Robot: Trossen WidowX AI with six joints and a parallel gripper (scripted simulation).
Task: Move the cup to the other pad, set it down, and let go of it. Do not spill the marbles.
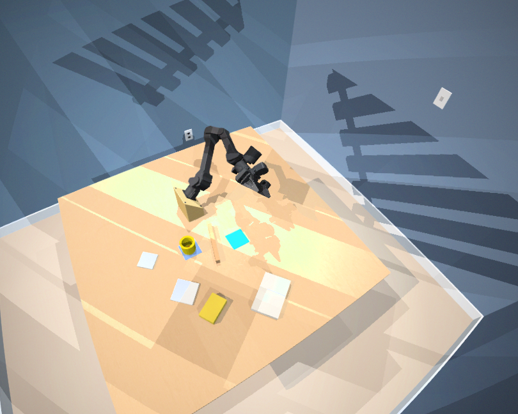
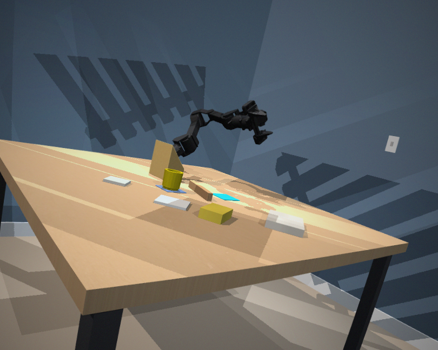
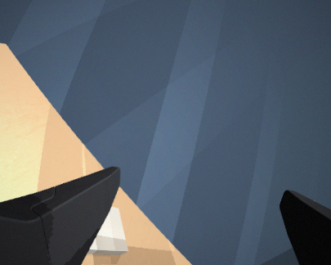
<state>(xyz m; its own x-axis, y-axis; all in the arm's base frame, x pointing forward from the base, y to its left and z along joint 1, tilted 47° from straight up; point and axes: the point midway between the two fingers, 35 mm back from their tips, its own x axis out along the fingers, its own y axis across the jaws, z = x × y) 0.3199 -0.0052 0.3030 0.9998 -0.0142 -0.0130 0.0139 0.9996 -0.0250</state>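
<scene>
The yellow cup lies 33 cm to the right of my gripper tip, 30 cm below it and 11 cm behind it. From my gripper tip the other things lie so: blue marble 35 cm to the right, 31 cm below, 10 cm behind; then wooden bar 32 cm below, 21 cm to the right, 7 cm behind; then cyan pad 34 cm below, 10 cm to the right, 4 cm behind.
</scene>
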